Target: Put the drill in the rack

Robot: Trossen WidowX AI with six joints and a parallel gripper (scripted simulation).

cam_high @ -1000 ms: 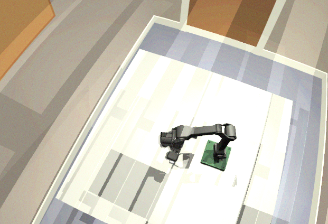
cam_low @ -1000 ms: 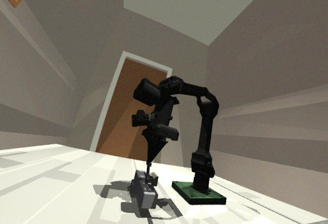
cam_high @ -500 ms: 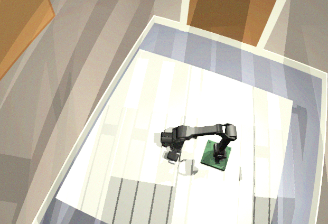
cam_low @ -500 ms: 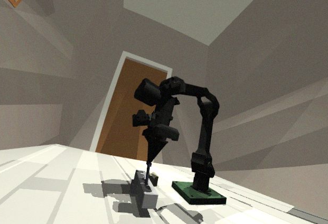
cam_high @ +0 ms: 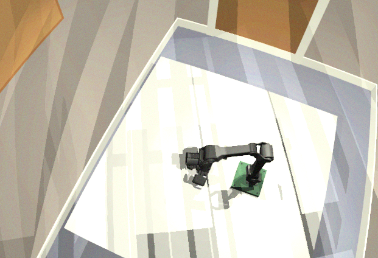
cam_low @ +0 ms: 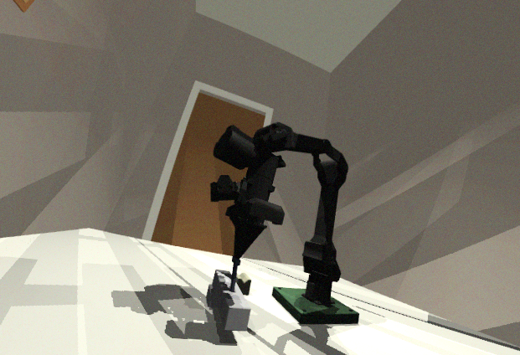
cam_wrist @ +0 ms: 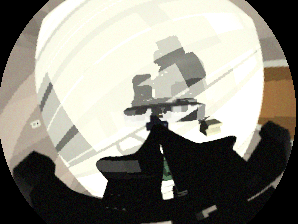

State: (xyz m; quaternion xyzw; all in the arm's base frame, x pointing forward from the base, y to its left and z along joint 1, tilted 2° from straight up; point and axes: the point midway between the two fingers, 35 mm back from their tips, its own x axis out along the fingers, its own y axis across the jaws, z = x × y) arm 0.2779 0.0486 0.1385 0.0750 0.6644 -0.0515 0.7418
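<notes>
My gripper tip is 30 mm above the key. Also, from my gripper tip: drill: 70 mm below, 60 mm to the right, 20 mm behind; then grey block fixture: 80 mm below, 40 mm to the right, 10 mm behind.
</notes>
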